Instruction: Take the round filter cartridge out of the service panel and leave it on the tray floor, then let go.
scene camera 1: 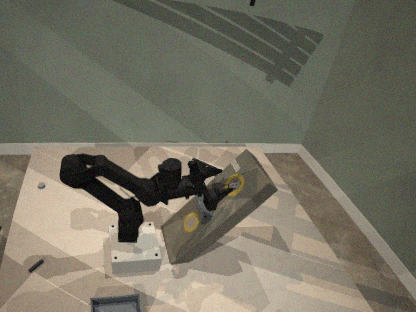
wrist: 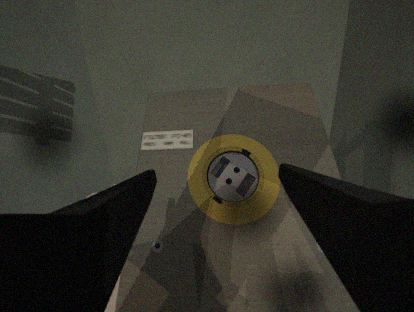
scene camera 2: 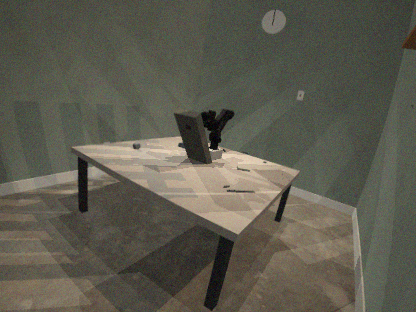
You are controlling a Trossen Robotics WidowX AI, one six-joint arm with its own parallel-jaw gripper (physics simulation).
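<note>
The round grey filter cartridge (scene camera 1: 234,185) (wrist: 232,175) sits in its yellow ring in the face of the tilted grey service panel (scene camera 1: 255,175) (scene camera 2: 192,142) (wrist: 175,110). Its face shows two dark slots and two dark holes, with small black tabs at its rim. My gripper (scene camera 1: 229,178) (wrist: 216,172) is open and empty in front of the panel's upper part. In the wrist view the cartridge lies between the two fingertips, a little nearer the right one. The dark tray (scene camera 1: 115,298) stands at the bottom edge of scene camera 1, partly cut off.
A second yellow ring (scene camera 1: 185,223) is lower on the panel. A white label (wrist: 167,140) is left of the cartridge, and a small screw (wrist: 157,245) below it. A dark bar (scene camera 1: 36,265) and a small grey round object (scene camera 1: 41,185) lie left of the arm's base.
</note>
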